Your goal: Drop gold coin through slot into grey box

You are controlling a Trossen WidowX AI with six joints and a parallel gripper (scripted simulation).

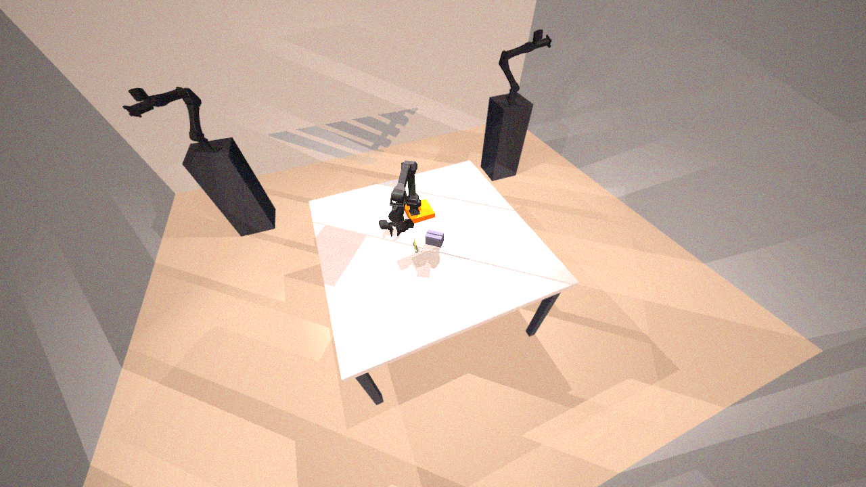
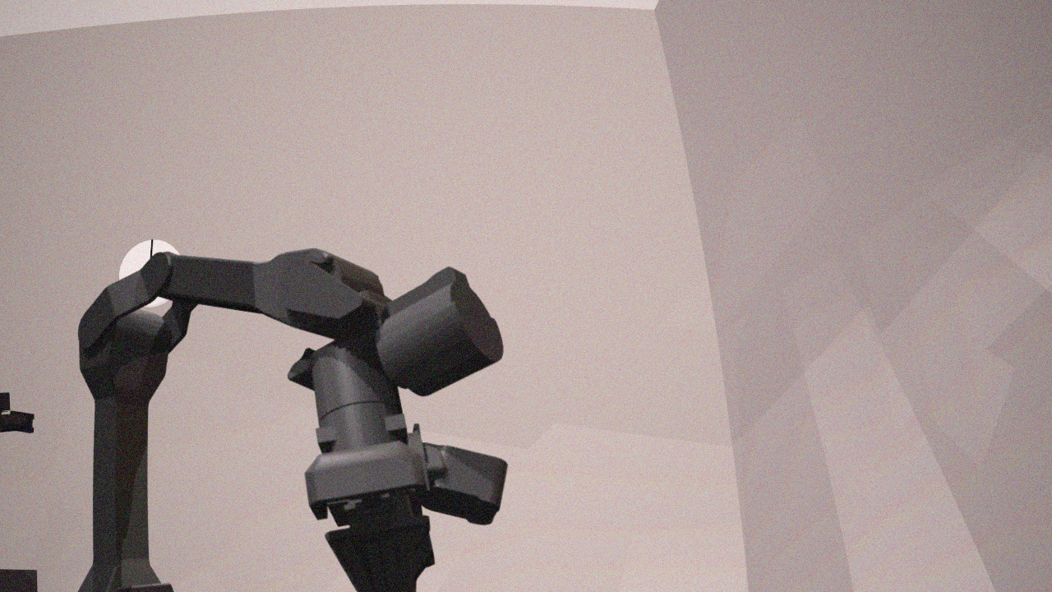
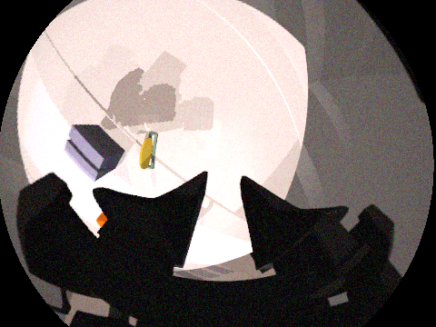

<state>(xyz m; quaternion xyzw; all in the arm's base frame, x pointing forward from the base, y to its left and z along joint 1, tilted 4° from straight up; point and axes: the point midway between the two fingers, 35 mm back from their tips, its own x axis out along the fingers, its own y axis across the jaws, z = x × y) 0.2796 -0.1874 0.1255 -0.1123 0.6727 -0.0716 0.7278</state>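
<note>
Now: gripper tip 1 cm past the gold coin, 12 cm to the right of it and 12 cm above it.
</note>
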